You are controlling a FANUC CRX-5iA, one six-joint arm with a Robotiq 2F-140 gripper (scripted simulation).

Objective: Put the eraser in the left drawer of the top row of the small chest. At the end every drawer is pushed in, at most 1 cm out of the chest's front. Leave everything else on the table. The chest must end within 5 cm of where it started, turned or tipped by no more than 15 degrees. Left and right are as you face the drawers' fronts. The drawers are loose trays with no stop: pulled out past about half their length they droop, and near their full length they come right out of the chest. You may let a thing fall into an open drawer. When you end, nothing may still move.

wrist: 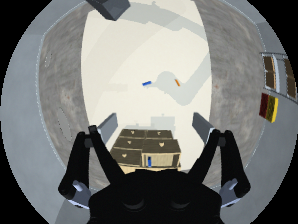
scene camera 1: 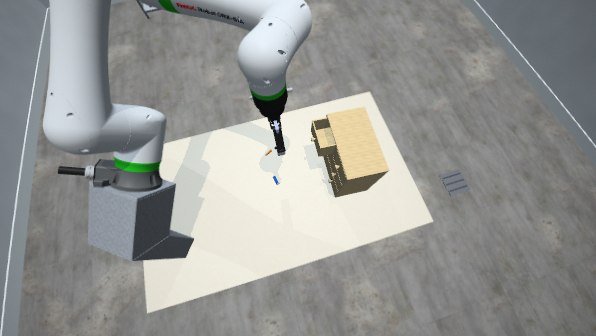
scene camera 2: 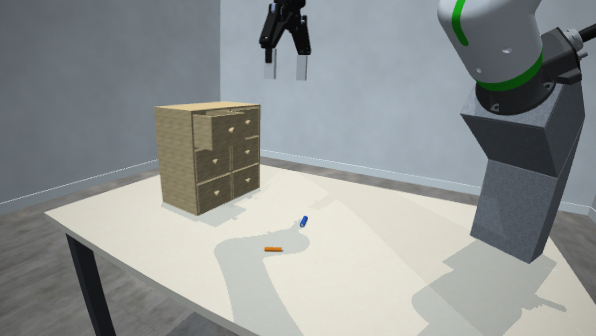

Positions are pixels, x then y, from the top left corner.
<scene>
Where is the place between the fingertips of the gripper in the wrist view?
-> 155, 119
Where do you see a drawer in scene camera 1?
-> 322, 127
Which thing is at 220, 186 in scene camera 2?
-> A drawer.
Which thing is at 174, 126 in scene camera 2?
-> A wooden chest.
</scene>
